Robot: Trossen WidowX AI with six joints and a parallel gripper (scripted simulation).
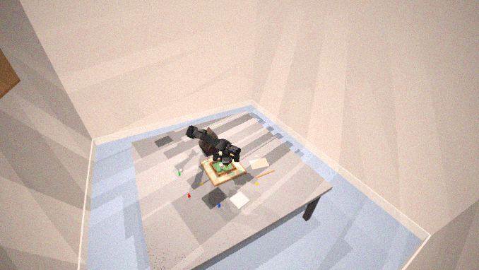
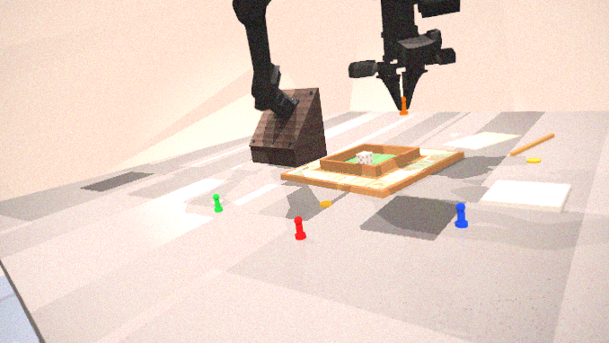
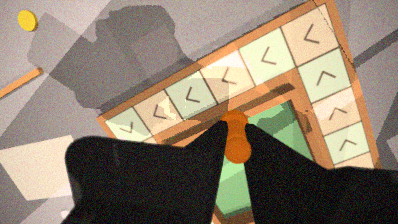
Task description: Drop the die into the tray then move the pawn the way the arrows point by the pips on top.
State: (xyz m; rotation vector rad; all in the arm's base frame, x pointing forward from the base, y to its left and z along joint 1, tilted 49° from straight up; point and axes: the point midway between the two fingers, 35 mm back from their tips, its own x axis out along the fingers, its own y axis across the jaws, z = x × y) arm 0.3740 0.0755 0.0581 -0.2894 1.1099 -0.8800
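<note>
Now: gripper tip 12 cm past the green tray floor, 1 cm to the right of it and 13 cm above it. Round my gripper tip: blue pawn (21 cm ahead, 14 cm to the right, 12 cm below); then white die (11 cm behind, 11 cm below); then orange pawn (1 cm above).
</note>
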